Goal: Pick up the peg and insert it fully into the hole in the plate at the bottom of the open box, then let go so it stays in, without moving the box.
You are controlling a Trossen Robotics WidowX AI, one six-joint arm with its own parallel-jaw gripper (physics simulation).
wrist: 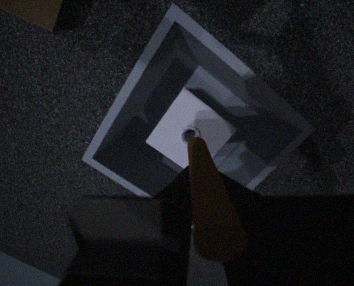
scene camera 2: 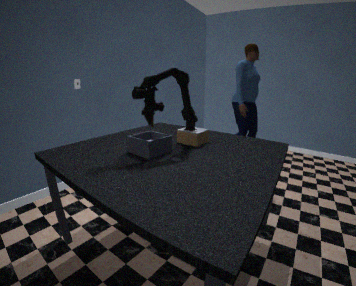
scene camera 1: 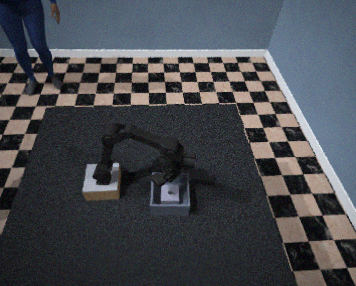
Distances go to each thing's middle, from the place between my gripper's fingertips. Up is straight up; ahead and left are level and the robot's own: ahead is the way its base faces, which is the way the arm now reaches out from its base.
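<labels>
Pale square plate point(wrist: 169, 137), 130 mm below my hand. Orange-brown peg point(wrist: 219, 236), from my hand: 10 mm behind, 10 mm to the left, 30 mm above. Of the things named here, going by their middles, orange-brown peg nearest to my hand.
</labels>
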